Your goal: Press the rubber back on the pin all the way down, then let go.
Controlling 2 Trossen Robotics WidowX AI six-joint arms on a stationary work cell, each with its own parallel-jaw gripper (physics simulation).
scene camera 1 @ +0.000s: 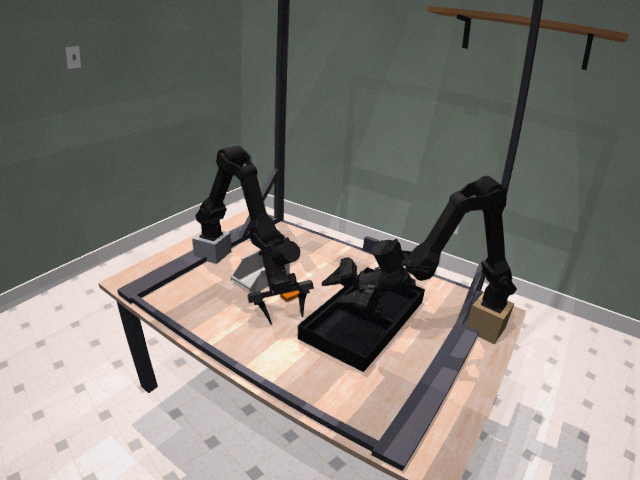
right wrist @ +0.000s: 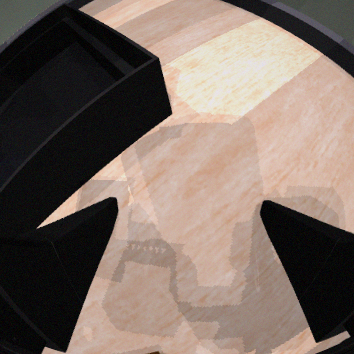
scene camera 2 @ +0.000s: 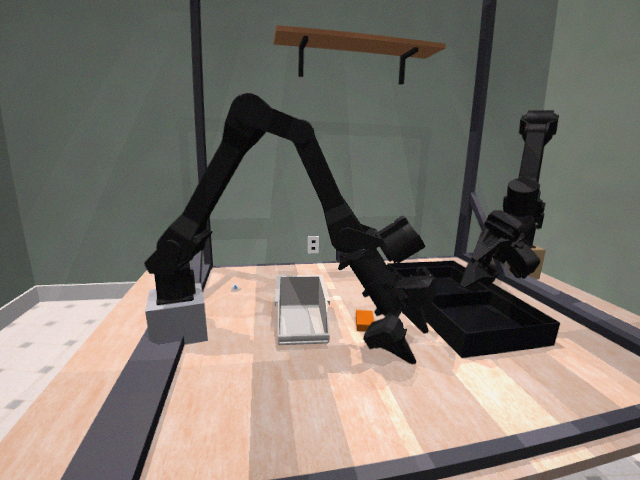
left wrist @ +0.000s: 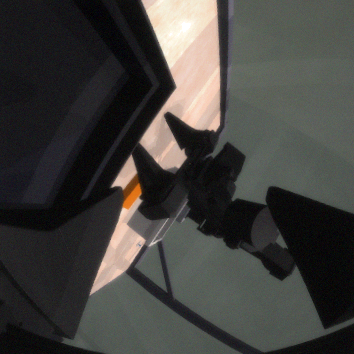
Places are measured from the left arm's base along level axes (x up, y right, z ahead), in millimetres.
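Where they show: left gripper, fingertip midpoint: [scene camera 1: 329, 293] [scene camera 2: 467, 273] [left wrist: 196, 193]; right gripper, fingertip midpoint: [scene camera 1: 286, 321] [right wrist: 191, 206] [scene camera 2: 420, 347]; left arm's base at its link origin: [scene camera 1: 494, 304]; right arm's base at its link origin: [scene camera 1: 211, 235] [scene camera 2: 175, 295] [left wrist: 190, 209].
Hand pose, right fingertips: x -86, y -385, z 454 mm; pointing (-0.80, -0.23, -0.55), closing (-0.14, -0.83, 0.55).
Observation:
Each offset is from my right fingertips to the centre of the thing.
A tiny blue-topped piece {dx +1, dy +285, dz +387 mm} [scene camera 2: 235, 286], probably the pin with its back, stands on the table at the left in scene camera 2. It also shows as a speck in the left wrist view [left wrist: 139, 244]. It is too small to tell how far the back is pressed on. My right gripper [scene camera 1: 285, 320] [scene camera 2: 419, 346] [left wrist: 149, 123] [right wrist: 191, 206] is open and empty, fingers downward above the table beside the black tray, well away from the piece. My left gripper is open and empty over the black tray. In the right wrist view the pin does not show.
A black two-part tray {dx +17, dy +171, dz -150 mm} [scene camera 1: 333, 351] [scene camera 2: 509, 341] [right wrist: 100, 145] lies beside the right gripper. An orange block {dx +0, dy +104, dz +84 mm} [scene camera 1: 290, 295] [scene camera 2: 364, 320] [left wrist: 132, 194] lies near that gripper. A grey open bin {dx +28, dy +100, dz +218 mm} [scene camera 2: 303, 339] stands between the block and the blue-topped piece. Dark frame rails edge the table.

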